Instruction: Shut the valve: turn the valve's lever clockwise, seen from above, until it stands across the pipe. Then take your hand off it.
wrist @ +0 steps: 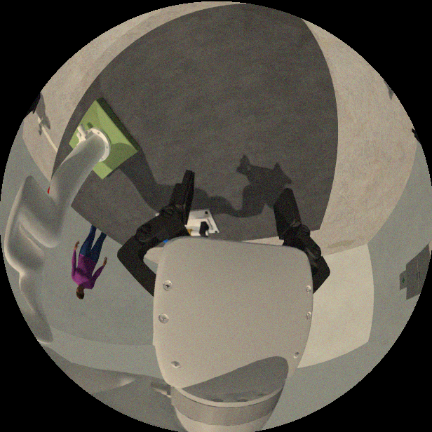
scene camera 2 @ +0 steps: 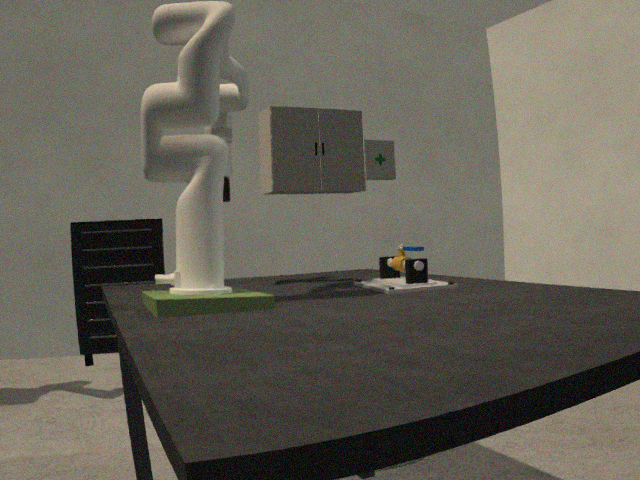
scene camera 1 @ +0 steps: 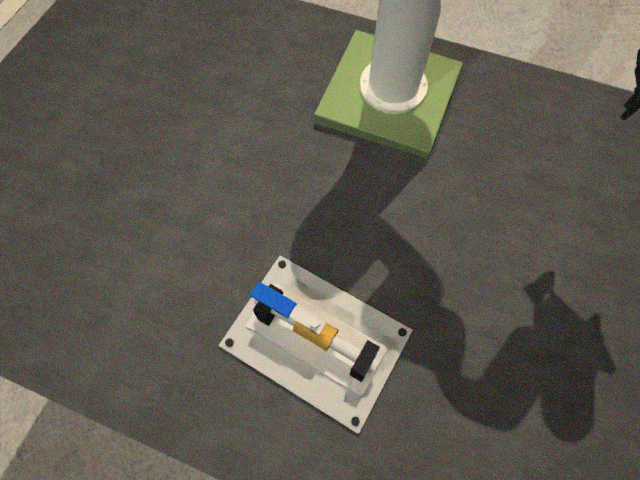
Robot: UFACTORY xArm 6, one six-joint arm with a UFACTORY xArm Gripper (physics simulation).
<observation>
In view: a white base plate (scene camera 1: 340, 403).
</observation>
